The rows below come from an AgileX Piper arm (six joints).
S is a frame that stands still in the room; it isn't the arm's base.
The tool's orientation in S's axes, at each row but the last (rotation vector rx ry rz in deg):
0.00, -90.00, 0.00
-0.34, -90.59, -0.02
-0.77, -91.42, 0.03
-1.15, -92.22, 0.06
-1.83, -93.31, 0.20
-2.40, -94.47, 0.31
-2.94, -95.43, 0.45
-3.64, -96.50, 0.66
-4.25, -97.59, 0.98
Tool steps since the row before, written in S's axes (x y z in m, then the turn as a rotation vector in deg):
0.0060, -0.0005, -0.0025, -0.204, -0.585, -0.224
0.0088, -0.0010, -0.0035, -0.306, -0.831, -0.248
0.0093, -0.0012, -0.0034, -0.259, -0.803, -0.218
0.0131, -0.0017, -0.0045, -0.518, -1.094, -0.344
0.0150, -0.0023, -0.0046, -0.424, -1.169, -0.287
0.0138, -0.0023, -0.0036, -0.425, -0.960, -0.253
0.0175, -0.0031, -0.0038, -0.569, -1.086, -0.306
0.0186, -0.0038, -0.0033, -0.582, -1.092, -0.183
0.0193, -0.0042, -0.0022, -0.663, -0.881, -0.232
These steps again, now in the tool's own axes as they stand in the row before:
-0.0025, -0.0005, -0.0060, -0.224, -0.585, 0.204
-0.0036, -0.0010, -0.0088, -0.248, -0.831, 0.305
-0.0036, -0.0011, -0.0092, -0.219, -0.803, 0.258
-0.0050, -0.0015, -0.0129, -0.339, -1.096, 0.518
-0.0055, -0.0019, -0.0147, -0.289, -1.170, 0.420
-0.0047, -0.0019, -0.0135, -0.248, -0.962, 0.423
-0.0056, -0.0025, -0.0171, -0.292, -1.090, 0.568
-0.0056, -0.0030, -0.0182, -0.169, -1.102, 0.566
-0.0050, -0.0033, -0.0190, -0.194, -0.892, 0.660

